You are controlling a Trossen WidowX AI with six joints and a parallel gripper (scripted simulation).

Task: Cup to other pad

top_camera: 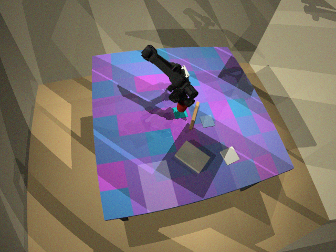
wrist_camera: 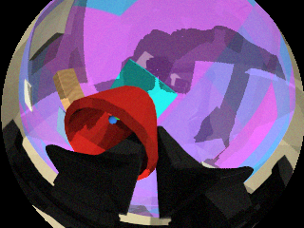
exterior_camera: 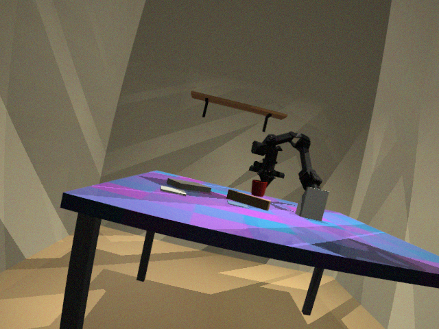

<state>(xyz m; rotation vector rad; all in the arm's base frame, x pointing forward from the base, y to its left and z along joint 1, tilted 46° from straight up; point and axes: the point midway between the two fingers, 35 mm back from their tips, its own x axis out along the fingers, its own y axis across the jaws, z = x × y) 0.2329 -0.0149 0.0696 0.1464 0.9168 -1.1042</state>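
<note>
The teal pad is 2 cm ahead of my gripper tip, 2 cm to the left of it and 9 cm below it. From my gripper tip the other things lie so: wooden bar 7 cm ahead, 10 cm to the left, 7 cm below; red cup 3 cm ahead, 2 cm to the left; pale blue pad 11 cm ahead, 19 cm to the left, 9 cm below.
</note>
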